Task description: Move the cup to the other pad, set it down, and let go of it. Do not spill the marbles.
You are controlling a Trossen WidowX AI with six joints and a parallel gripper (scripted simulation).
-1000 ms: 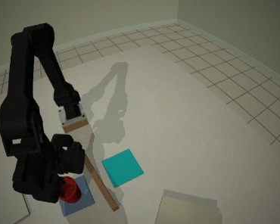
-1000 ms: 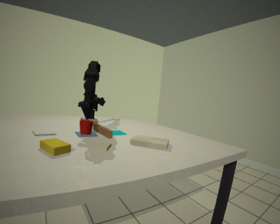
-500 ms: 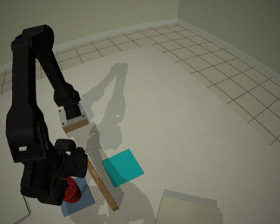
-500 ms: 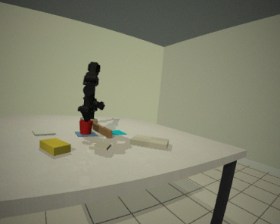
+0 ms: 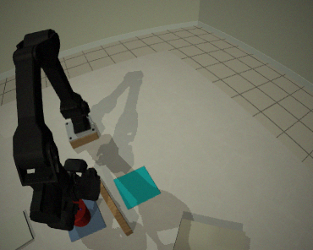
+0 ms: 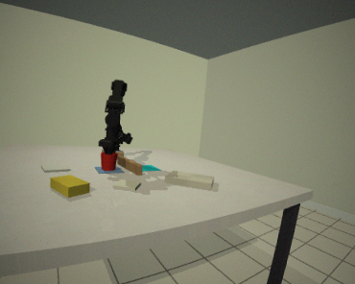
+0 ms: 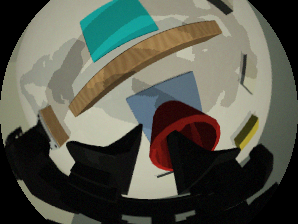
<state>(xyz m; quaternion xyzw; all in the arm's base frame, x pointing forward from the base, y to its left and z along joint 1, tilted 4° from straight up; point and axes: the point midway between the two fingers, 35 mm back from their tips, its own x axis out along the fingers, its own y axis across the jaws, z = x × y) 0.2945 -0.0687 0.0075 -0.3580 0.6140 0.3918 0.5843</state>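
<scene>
Now: gripper tip 30 mm short of the red cup and 10 mm to the left of it. From my gripper tip the other things lie so: teal pad (180 mm to the left, 40 mm below, 10 mm behind); white plate (230 mm to the right, 30 mm below, 10 mm ahead); wooden bar (80 mm to the left, 20 mm below, 10 mm ahead).
</scene>
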